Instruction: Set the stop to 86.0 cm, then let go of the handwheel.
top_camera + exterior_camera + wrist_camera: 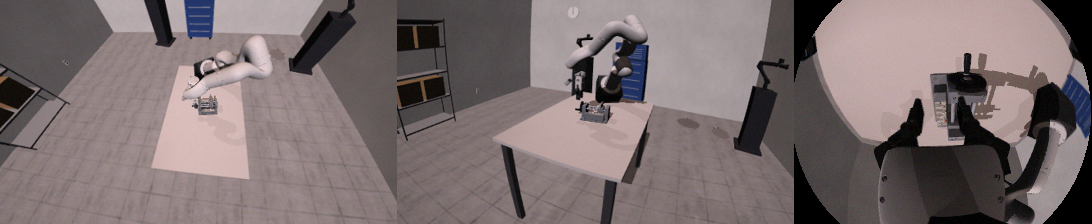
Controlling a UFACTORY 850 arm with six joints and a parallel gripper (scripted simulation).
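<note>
Now: the thin dark lever 5 cm behind my hand, 5 cm to the right of it and 13 cm below it.
</note>
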